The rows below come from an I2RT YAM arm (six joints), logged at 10 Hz.
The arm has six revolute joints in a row. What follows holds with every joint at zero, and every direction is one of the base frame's. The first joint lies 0.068 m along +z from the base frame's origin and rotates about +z. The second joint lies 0.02 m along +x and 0.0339 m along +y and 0.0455 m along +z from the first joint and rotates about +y. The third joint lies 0.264 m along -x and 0.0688 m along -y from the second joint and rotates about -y. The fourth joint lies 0.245 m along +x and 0.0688 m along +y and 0.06 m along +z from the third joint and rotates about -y. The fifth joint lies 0.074 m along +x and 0.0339 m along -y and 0.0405 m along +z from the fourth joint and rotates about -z. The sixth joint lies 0.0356 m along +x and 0.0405 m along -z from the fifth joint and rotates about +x. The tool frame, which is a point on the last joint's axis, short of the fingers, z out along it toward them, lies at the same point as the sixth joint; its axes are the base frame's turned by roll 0, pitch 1.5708 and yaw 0 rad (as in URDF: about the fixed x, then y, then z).
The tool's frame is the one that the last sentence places.
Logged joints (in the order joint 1, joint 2, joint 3, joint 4, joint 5, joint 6), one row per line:
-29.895 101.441 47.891 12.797 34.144 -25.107
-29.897 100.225 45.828 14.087 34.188 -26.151
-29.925 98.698 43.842 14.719 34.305 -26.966
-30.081 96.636 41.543 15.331 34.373 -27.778
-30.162 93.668 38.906 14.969 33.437 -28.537
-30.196 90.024 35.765 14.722 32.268 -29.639
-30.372 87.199 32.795 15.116 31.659 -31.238
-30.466 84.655 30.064 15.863 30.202 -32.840
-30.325 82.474 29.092 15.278 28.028 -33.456
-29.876 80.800 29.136 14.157 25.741 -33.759
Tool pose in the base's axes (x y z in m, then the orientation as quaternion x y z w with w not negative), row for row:
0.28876 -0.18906 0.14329 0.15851 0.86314 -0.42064 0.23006
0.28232 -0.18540 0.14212 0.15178 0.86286 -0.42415 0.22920
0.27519 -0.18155 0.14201 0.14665 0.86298 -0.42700 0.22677
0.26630 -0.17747 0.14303 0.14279 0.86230 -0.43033 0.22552
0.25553 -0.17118 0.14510 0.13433 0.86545 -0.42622 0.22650
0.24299 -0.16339 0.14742 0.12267 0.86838 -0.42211 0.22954
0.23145 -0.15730 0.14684 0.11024 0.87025 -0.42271 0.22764
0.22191 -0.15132 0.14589 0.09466 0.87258 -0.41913 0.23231
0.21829 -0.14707 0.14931 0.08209 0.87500 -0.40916 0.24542
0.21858 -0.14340 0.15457 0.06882 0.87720 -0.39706 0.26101
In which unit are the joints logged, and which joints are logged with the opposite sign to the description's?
The joints are logged in degrees. Opposite sign: none.
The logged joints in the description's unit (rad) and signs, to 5 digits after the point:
-0.52177 1.77048 0.83586 0.22335 0.59593 -0.43820
-0.52180 1.74926 0.79985 0.24586 0.59669 -0.45642
-0.52229 1.72261 0.76519 0.25690 0.59874 -0.47065
-0.52501 1.68662 0.72506 0.26758 0.59992 -0.48482
-0.52643 1.63482 0.67904 0.26126 0.58359 -0.49806
-0.52702 1.57122 0.62422 0.25695 0.56318 -0.51730
-0.53009 1.52191 0.57238 0.26382 0.55255 -0.54521
-0.53173 1.47751 0.52472 0.27686 0.52712 -0.57317
-0.52927 1.43944 0.50775 0.26665 0.48918 -0.58392
-0.52143 1.41023 0.50852 0.24709 0.44927 -0.58921

